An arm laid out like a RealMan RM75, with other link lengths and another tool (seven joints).
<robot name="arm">
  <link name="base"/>
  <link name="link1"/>
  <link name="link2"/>
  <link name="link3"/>
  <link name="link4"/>
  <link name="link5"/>
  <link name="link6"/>
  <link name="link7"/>
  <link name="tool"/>
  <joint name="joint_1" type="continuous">
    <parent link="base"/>
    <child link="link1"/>
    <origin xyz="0 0 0.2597" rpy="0 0 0"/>
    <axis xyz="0 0 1"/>
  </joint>
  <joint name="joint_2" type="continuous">
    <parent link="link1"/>
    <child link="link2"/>
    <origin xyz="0 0 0" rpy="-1.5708 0 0"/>
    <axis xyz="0 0 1"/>
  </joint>
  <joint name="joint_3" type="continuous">
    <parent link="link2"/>
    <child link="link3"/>
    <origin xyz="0 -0.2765 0" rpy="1.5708 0 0"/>
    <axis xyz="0 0 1"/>
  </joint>
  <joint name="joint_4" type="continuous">
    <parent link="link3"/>
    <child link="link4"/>
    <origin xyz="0 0 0" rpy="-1.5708 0 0"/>
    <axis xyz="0 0 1"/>
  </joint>
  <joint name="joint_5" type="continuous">
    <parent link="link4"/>
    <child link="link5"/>
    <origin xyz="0 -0.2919 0" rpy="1.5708 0 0"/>
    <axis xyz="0 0 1"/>
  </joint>
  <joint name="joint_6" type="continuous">
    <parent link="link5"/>
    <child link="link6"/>
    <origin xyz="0 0 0" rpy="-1.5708 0 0"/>
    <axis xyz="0 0 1"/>
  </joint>
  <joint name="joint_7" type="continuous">
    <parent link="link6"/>
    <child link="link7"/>
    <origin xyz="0 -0.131 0" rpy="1.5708 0 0"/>
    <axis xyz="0 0 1"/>
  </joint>
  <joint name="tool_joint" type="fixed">
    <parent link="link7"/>
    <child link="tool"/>
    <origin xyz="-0.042 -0.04 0.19" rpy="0.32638 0 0.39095"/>
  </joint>
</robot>
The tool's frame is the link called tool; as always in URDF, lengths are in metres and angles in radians. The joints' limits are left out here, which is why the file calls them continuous.
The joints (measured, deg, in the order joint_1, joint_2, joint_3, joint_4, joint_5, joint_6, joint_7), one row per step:
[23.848, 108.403, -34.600, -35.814, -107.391, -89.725, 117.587]
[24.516, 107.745, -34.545, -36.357, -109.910, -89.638, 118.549]
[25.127, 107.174, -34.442, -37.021, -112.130, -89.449, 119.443]
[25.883, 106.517, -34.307, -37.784, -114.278, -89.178, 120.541]
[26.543, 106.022, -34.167, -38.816, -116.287, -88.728, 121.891]
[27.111, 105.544, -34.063, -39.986, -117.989, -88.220, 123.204]
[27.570, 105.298, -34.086, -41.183, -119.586, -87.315, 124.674]
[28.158, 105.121, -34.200, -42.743, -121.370, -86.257, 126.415]
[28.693, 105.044, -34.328, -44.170, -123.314, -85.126, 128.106]
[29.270, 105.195, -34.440, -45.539, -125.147, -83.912, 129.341]
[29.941, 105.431, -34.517, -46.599, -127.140, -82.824, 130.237]
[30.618, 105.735, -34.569, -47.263, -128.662, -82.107, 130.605]
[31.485, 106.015, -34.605, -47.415, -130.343, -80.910, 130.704]
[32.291, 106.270, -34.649, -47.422, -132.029, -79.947, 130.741]
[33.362, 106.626, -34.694, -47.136, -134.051, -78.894, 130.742]
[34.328, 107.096, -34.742, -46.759, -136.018, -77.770, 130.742]
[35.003, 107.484, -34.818, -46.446, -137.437, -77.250, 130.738]
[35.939, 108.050, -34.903, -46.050, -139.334, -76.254, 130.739]
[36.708, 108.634, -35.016, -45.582, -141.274, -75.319, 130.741]
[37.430, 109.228, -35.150, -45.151, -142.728, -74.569, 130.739]
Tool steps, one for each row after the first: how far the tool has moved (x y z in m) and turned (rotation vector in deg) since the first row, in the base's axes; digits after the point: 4 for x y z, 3 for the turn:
[0.0053, 0.0009, 0.0002, -1.416, -2.166, -0.380]
[0.0104, 0.0027, 0.0024, -2.395, -4.227, -0.772]
[0.0147, 0.0065, 0.0072, -3.125, -6.320, -1.228]
[0.0192, 0.0111, 0.0133, -3.537, -8.309, -1.961]
[0.0232, 0.0164, 0.0215, -3.564, -10.222, -2.675]
[0.0283, 0.0221, 0.0288, -3.376, -12.011, -3.758]
[0.0323, 0.0295, 0.0377, -2.995, -14.066, -4.872]
[0.0375, 0.0360, 0.0455, -2.638, -16.114, -6.140]
[0.0406, 0.0430, 0.0521, -2.071, -18.111, -7.012]
[0.0433, 0.0491, 0.0561, -1.733, -20.088, -7.647]
[0.0429, 0.0541, 0.0569, -1.597, -21.543, -7.712]
[0.0438, 0.0605, 0.0568, -1.350, -23.173, -7.823]
[0.0451, 0.0653, 0.0555, -1.372, -24.710, -7.887]
[0.0458, 0.0705, 0.0512, -1.664, -26.352, -7.863]
[0.0471, 0.0748, 0.0456, -2.006, -27.866, -7.921]
[0.0475, 0.0765, 0.0395, -2.588, -28.836, -7.836]
[0.0480, 0.0799, 0.0323, -3.082, -30.235, -7.747]
[0.0502, 0.0814, 0.0242, -3.764, -31.642, -7.768]
[0.0499, 0.0831, 0.0157, -4.375, -32.616, -7.585]

